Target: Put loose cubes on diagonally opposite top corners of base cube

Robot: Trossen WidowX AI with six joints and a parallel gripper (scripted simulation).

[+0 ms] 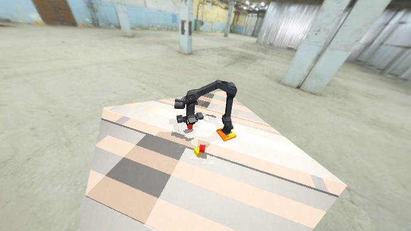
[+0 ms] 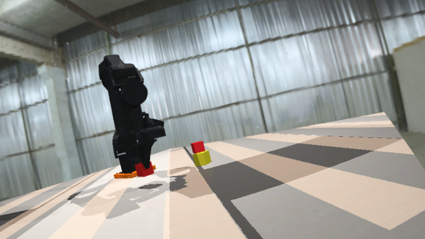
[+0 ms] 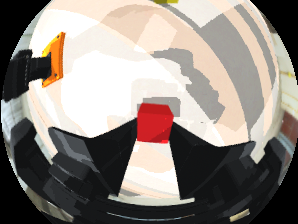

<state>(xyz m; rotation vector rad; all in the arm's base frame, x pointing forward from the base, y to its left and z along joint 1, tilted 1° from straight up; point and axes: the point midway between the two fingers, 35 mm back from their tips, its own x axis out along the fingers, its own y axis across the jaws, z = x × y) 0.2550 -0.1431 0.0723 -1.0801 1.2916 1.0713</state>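
The yellow base cube lies 21 cm to the left of my gripper tip, 4 cm ahead of it and 3 cm below it.
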